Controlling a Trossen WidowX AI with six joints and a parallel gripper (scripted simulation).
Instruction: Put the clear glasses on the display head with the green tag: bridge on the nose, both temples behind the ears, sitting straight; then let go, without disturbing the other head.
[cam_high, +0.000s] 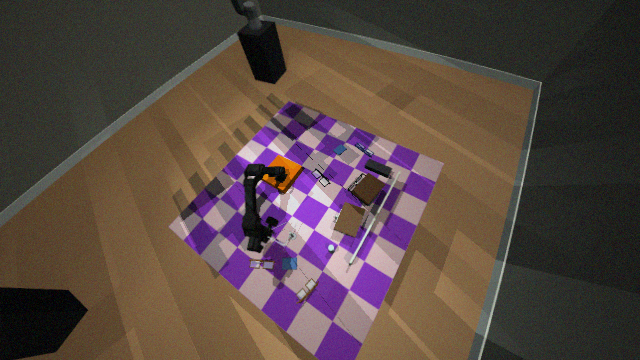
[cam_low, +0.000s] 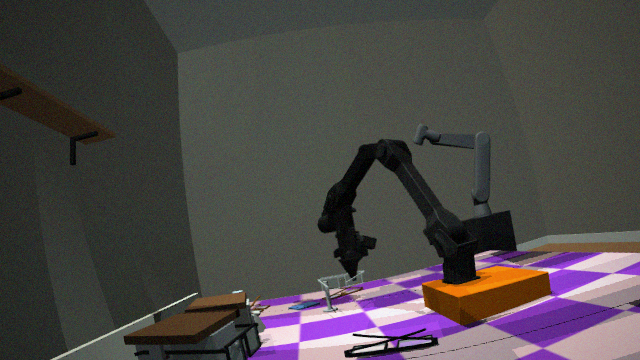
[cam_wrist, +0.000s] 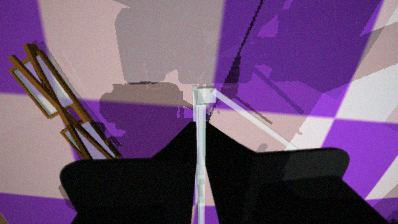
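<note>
My gripper tip is now 100 mm short of the round foot, 70 mm to the right of it and 40 mm above it. Round my gripper tip: black case (680 mm to the left, 400 mm ahead, 40 mm below).
</note>
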